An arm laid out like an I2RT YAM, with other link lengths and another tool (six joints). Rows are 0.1 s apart.
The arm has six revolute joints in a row. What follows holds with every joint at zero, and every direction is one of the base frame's.
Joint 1 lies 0.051 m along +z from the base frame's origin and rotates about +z.
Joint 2 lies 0.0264 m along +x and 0.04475 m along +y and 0.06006 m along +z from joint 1 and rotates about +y.
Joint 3 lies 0.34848 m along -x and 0.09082 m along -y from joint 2 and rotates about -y.
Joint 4 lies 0.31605 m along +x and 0.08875 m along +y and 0.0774 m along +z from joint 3 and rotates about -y.
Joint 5 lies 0.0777 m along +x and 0.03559 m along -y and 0.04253 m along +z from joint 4 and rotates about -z.
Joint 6 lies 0.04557 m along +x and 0.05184 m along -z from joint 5 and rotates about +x.
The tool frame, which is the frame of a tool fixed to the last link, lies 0.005 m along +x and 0.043 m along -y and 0.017 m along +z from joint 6; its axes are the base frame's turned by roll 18.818, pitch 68.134 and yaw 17.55 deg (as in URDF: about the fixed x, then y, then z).
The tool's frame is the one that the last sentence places.
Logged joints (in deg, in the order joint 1, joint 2, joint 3, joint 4, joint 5, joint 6), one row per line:
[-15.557, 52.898, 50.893, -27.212, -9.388, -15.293]
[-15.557, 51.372, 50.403, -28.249, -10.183, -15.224]
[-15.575, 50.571, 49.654, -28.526, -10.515, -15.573]
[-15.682, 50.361, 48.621, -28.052, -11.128, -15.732]
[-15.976, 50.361, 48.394, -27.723, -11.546, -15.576]
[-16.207, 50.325, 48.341, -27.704, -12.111, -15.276]
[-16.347, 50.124, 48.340, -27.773, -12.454, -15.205]
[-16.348, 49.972, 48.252, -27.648, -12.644, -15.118]
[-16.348, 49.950, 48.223, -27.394, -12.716, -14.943]
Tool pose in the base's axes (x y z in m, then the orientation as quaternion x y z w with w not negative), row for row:
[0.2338, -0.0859, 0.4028, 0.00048, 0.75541, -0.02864, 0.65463]
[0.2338, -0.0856, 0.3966, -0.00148, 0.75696, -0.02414, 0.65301]
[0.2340, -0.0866, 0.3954, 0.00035, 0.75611, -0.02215, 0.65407]
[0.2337, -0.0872, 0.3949, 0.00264, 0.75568, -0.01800, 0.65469]
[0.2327, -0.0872, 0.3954, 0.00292, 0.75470, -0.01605, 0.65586]
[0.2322, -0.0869, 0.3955, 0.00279, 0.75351, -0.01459, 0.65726]
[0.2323, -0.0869, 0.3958, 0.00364, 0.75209, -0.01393, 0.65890]
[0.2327, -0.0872, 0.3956, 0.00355, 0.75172, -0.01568, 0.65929]
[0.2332, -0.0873, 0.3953, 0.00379, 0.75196, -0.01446, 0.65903]
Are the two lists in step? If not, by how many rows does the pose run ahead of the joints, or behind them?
The pose runs 2 rows ahead of the joints: the pose in row i belongs to the joints in row i + 2.
